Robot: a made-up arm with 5 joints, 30 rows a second.
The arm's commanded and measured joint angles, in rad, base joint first. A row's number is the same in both.
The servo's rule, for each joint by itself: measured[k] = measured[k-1] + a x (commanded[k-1-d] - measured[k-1]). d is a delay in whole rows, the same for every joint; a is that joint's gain. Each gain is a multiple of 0.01, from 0.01 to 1. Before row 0 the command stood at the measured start. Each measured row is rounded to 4 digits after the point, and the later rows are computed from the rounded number. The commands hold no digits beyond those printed.
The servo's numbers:
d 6
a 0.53 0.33 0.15 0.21 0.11
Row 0, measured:
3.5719 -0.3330 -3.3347 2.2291 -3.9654
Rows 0 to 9, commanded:
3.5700 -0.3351 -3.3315 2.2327 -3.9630
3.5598 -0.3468 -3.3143 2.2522 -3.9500
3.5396 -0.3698 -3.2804 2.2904 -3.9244
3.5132 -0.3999 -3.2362 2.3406 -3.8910
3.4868 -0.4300 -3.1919 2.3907 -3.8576
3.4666 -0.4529 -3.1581 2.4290 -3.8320
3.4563 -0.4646 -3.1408 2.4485 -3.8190
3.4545 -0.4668 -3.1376 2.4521 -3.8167
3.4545 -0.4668 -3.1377 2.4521 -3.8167
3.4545 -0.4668 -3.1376 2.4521 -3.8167
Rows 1 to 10, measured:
3.5719 -0.3330 -3.3347 2.2291 -3.9654
3.5719 -0.3330 -3.3347 2.2291 -3.9654
3.5719 -0.3330 -3.3347 2.2291 -3.9654
3.5719 -0.3330 -3.3347 2.2291 -3.9654
3.5719 -0.3330 -3.3347 2.2291 -3.9654
3.5719 -0.3330 -3.3347 2.2291 -3.9654
3.5709 -0.3337 -3.3342 2.2299 -3.9651
3.5650 -0.3380 -3.3312 2.2346 -3.9634
3.5515 -0.3485 -3.3236 2.2463 -3.9591
3.5312 -0.3655 -3.3105 2.2661 -3.9516

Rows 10 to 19, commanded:
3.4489 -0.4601 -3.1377 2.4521 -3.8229
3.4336 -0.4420 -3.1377 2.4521 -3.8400
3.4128 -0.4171 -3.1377 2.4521 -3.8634
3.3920 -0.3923 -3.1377 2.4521 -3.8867
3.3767 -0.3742 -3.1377 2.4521 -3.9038
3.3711 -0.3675 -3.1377 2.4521 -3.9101
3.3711 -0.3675 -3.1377 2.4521 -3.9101
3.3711 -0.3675 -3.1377 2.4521 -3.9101
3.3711 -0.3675 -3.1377 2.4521 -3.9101
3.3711 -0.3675 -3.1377 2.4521 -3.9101
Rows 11 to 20, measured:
3.5077 -0.3868 -3.2927 2.2923 -3.9413
3.4859 -0.4086 -3.2725 2.3210 -3.9293
3.4702 -0.4271 -3.2527 2.3478 -3.9172
3.4619 -0.4402 -3.2354 2.3697 -3.9061
3.4580 -0.4490 -3.2207 2.3870 -3.8963
3.4561 -0.4549 -3.2082 2.4007 -3.8875
3.4523 -0.4566 -3.1976 2.4115 -3.8804
3.4424 -0.4518 -3.1886 2.4200 -3.8760
3.4267 -0.4403 -3.1810 2.4267 -3.8746
3.4083 -0.4245 -3.1745 2.4320 -3.8759

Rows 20 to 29, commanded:
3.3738 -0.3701 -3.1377 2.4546 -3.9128
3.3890 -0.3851 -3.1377 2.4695 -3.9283
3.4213 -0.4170 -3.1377 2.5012 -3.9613
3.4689 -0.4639 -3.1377 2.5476 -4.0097
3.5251 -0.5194 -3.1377 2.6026 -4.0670
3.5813 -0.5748 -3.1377 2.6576 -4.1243
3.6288 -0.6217 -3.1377 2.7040 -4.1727
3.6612 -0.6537 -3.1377 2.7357 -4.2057
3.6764 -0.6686 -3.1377 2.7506 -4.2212
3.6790 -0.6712 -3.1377 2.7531 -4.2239
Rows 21 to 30, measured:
3.3916 -0.4079 -3.1690 2.4362 -3.8790
3.3807 -0.3946 -3.1643 2.4395 -3.8824
3.3756 -0.3857 -3.1603 2.4421 -3.8854
3.3732 -0.3797 -3.1569 2.4442 -3.8881
3.3721 -0.3757 -3.1540 2.4459 -3.8905
3.3716 -0.3730 -3.1516 2.4472 -3.8927
3.3728 -0.3720 -3.1495 2.4488 -3.8949
3.3814 -0.3763 -3.1477 2.4531 -3.8986
3.4025 -0.3897 -3.1462 2.4632 -3.9055
3.4377 -0.4142 -3.1449 2.4809 -3.9170

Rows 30 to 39, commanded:
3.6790 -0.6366 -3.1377 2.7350 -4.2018
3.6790 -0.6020 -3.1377 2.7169 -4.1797
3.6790 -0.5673 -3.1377 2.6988 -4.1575
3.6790 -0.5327 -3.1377 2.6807 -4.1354
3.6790 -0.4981 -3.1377 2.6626 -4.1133
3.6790 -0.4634 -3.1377 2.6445 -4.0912
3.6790 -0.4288 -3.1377 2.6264 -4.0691
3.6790 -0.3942 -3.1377 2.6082 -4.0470
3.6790 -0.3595 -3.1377 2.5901 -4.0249
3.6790 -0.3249 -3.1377 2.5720 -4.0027
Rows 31 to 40, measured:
3.4840 -0.4489 -3.1438 2.5065 -3.9335
3.5356 -0.4904 -3.1429 2.5382 -3.9545
3.5850 -0.5337 -3.1421 2.5730 -3.9785
3.6254 -0.5733 -3.1414 2.6072 -4.0035
3.6524 -0.6047 -3.1408 2.6373 -4.0274
3.6665 -0.6266 -3.1403 2.6616 -4.0490
3.6731 -0.6299 -3.1399 2.6770 -4.0658
3.6762 -0.6207 -3.1396 2.6854 -4.0783
3.6777 -0.6031 -3.1393 2.6882 -4.0870
3.6784 -0.5799 -3.1391 2.6866 -4.0923

